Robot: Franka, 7 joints.
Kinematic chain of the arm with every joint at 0, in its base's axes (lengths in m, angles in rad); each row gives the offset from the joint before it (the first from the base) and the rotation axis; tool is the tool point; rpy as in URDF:
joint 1: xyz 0 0 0.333 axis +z
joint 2: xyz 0 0 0 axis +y
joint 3: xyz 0 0 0.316 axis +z
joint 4: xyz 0.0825 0 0 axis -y
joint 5: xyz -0.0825 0 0.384 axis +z
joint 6: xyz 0 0 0 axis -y
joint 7: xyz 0.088 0 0 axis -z
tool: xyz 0 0 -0.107 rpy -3.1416 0 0
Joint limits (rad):
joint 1: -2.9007..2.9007
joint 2: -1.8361..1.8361
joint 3: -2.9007..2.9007
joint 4: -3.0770..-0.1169
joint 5: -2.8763..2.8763
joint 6: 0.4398..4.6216
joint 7: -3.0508..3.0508
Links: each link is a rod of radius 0.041 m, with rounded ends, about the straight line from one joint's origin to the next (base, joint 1, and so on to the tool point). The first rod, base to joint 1, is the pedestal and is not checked.
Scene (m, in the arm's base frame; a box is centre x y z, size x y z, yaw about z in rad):
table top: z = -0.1
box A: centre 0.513 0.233 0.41 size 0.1 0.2 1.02 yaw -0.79
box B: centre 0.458 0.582 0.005 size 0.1 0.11 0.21 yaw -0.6
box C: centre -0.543 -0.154 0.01 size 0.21 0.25 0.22 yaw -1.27
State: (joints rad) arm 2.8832 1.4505 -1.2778 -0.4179 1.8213 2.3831 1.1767
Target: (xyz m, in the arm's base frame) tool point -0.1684 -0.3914 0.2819
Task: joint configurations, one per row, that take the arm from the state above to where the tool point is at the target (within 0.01 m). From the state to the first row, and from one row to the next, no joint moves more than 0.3 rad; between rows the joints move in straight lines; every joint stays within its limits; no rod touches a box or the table.
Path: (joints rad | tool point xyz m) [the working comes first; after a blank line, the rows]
Joints at the target: 1.0684 0.0329 -2.9007 -2.5288 1.9699 2.9516 1.1767
Straight joint move there: touches box A.

1: 2.8034 1.2026 -1.5433 -0.5882 1.8110 2.3842 1.2007 | -0.6079 0.5332 0.6036
2: 2.7236 0.9547 -1.8089 -0.7586 1.8006 2.3852 1.2247 | -0.3683 0.5703 0.8342
3: 2.6438 0.7068 -2.0744 -0.9289 1.7903 2.3863 1.2486 | -0.0671 0.4902 0.9985
4: 2.5639 0.4589 -2.3400 -1.0993 1.7799 2.3873 1.2726 | 0.2314 0.2935 1.0505
5: 2.4841 0.2110 -2.6055 -1.2696 1.7696 2.3884 1.2966 | 0.4535 0.0184 0.9714
6: 2.4043 -0.0369 -2.8710 -1.4400 1.7592 2.3894 1.3206 | 0.5427 -0.2687 0.7794
7: 2.1371 -0.0229 -2.8770 -1.6577 1.8014 2.5019 1.2918 | 0.4503 -0.4227 0.6707
8: 1.8699 -0.0089 -2.8829 -1.8755 1.8435 2.6143 1.2630 | 0.3012 -0.5242 0.5605
9: 1.6027 0.0050 -2.8888 -2.0933 1.8856 2.7267 1.2342 | 0.1249 -0.5528 0.4550
10: 1.3355 0.0190 -2.8948 -2.3111 1.9278 2.8392 1.2055 | -0.0430 -0.5042 0.3604
11: 1.0684 0.0329 -2.9007 -2.5288 1.9699 2.9516 1.1767 | -0.1684 -0.3914 0.2819

